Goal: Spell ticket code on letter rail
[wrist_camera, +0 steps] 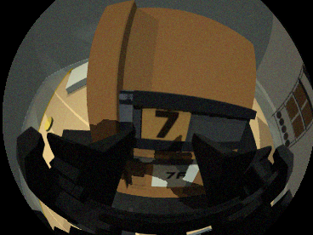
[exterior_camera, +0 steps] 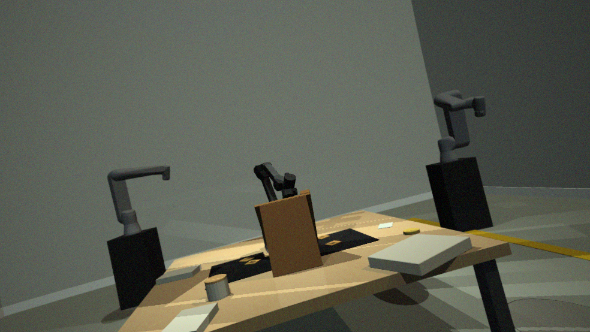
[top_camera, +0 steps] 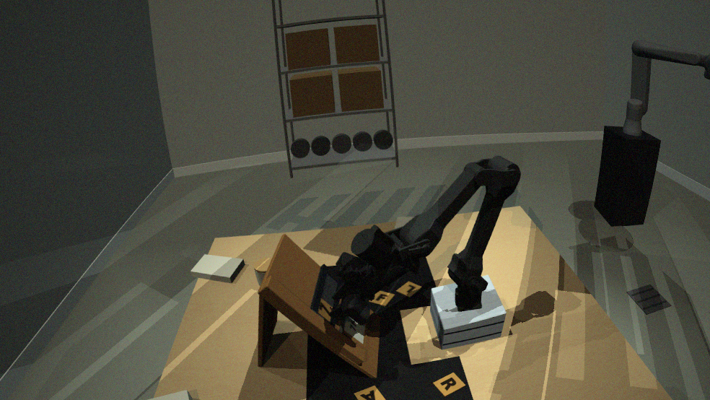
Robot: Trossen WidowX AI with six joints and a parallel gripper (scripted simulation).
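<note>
The white ticket lies 90 mm below my gripper tip, 40 mm behind it and 30 mm to the right of it. The rest, counted from my gripper tip: card: 460 mm to the left, 220 mm behind, 170 mm below; then yellow disc: 500 mm to the left, 160 mm below, 30 mm ahead.
</note>
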